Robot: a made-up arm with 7 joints. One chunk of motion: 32 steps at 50 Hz.
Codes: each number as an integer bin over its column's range. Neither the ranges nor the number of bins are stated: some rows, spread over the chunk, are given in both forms.
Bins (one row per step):
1: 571 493 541 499 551 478 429
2: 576 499 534 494 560 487 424
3: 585 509 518 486 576 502 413
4: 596 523 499 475 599 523 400
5: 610 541 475 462 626 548 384
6: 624 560 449 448 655 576 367
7: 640 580 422 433 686 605 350
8: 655 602 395 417 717 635 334
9: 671 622 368 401 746 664 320
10: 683 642 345 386 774 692 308
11: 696 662 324 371 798 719 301
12: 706 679 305 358 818 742 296
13: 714 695 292 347 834 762 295
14: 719 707 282 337 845 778 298
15: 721 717 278 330 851 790 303
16: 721 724 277 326 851 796 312
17: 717 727 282 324 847 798 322
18: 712 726 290 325 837 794 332
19: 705 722 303 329 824 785 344
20: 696 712 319 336 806 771 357
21: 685 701 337 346 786 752 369
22: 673 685 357 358 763 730 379
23: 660 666 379 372 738 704 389
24: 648 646 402 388 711 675 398
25: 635 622 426 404 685 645 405
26: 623 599 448 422 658 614 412
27: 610 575 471 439 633 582 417
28: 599 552 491 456 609 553 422
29: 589 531 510 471 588 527 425
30: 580 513 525 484 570 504 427
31: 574 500 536 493 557 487 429
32: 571 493 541 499 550 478 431
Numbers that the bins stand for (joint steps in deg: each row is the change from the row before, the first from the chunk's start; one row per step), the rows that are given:
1: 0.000 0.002 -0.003 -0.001 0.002 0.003 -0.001
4: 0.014 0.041 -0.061 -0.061 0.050 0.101 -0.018
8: 0.047 0.143 -0.204 -0.205 0.168 0.346 -0.056
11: 0.070 0.221 -0.302 -0.319 0.249 0.529 -0.075
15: 0.084 0.293 -0.366 -0.421 0.302 0.684 -0.074
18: 0.079 0.305 -0.349 -0.433 0.288 0.693 -0.057
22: 0.057 0.251 -0.257 -0.351 0.214 0.553 -0.030
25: 0.036 0.169 -0.162 -0.237 0.136 0.368 -0.015
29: 0.010 0.051 -0.045 -0.071 0.039 0.110 -0.003
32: 0.000 0.002 -0.003 -0.001 0.001 0.003 0.000
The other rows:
2: 0.003 0.009 -0.012 -0.014 0.011 0.023 -0.004
3: 0.008 0.022 -0.034 -0.034 0.027 0.055 -0.010
5: 0.022 0.064 -0.094 -0.093 0.077 0.156 -0.027
6: 0.030 0.089 -0.130 -0.128 0.106 0.217 -0.037
7: 0.039 0.115 -0.167 -0.165 0.137 0.280 -0.047
9: 0.056 0.169 -0.242 -0.245 0.197 0.409 -0.064
10: 0.063 0.195 -0.273 -0.282 0.225 0.470 -0.071
12: 0.076 0.244 -0.329 -0.351 0.269 0.579 -0.078
13: 0.080 0.264 -0.347 -0.379 0.285 0.623 -0.079
14: 0.083 0.280 -0.360 -0.403 0.296 0.658 -0.077
16: 0.084 0.302 -0.367 -0.431 0.302 0.697 -0.069
17: 0.082 0.306 -0.360 -0.436 0.298 0.701 -0.063
19: 0.075 0.300 -0.331 -0.423 0.275 0.673 -0.050
20: 0.070 0.287 -0.309 -0.406 0.257 0.642 -0.043
21: 0.064 0.272 -0.284 -0.381 0.237 0.601 -0.036
23: 0.050 0.227 -0.226 -0.317 0.189 0.496 -0.024
24: 0.043 0.201 -0.195 -0.277 0.162 0.433 -0.019
26: 0.029 0.139 -0.131 -0.192 0.109 0.300 -0.011
27: 0.022 0.108 -0.099 -0.150 0.084 0.230 -0.008
28: 0.016 0.078 -0.072 -0.108 0.060 0.167 -0.005
30: 0.005 0.028 -0.025 -0.038 0.021 0.060 -0.002
31: 0.002 0.011 -0.010 -0.016 0.008 0.023 -0.001

